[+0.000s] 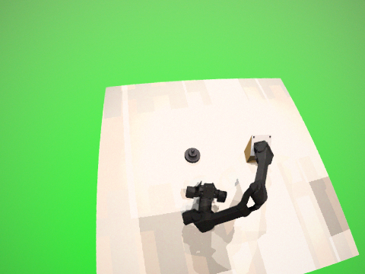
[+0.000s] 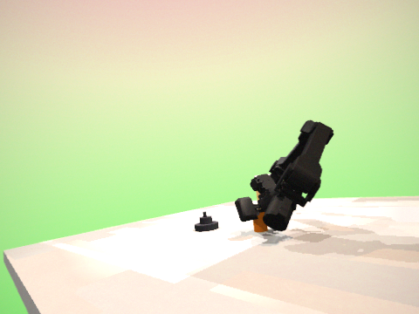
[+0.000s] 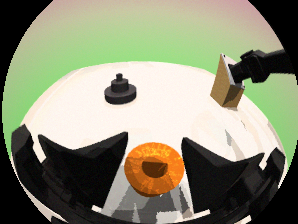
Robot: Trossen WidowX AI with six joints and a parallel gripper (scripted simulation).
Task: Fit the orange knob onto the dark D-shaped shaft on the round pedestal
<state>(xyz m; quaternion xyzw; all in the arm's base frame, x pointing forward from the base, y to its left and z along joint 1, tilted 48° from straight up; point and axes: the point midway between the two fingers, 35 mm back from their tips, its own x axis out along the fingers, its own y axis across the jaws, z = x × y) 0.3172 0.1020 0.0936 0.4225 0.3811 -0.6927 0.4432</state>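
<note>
My gripper tip is now 30 mm to the right of the orange knob, 20 mm above it and 10 mm short of it. From my gripper tip the other things lie so: dark round pedestal (180 mm to the right, 30 mm ahead, 20 mm below).
</note>
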